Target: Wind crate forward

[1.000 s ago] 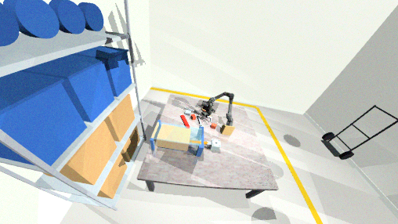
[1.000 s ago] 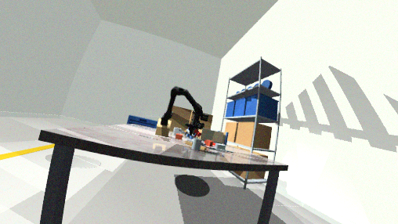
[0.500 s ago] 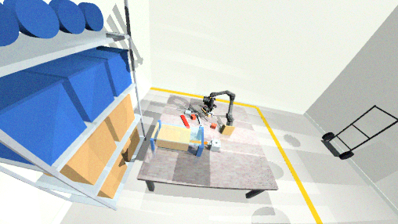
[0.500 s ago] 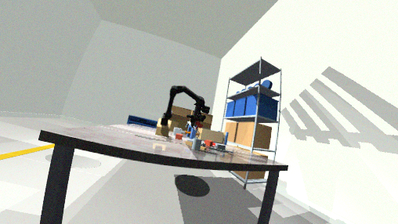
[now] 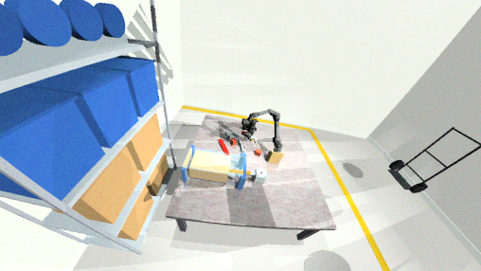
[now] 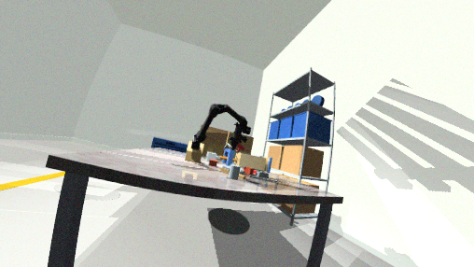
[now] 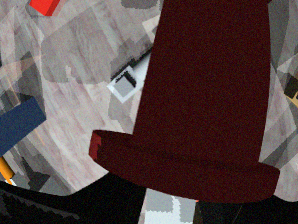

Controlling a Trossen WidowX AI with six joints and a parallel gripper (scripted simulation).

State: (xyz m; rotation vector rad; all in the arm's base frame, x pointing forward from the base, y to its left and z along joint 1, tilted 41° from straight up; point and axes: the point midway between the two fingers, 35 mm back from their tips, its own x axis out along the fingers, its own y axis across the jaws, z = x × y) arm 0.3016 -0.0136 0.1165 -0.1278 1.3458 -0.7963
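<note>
Now: the winch 33 cm to the left of my gripper tip, 15 cm behind it and 12 cm below it. Round my gripper tip: red bar 23 cm ahead, 15 cm below, 3 cm to the left.
</note>
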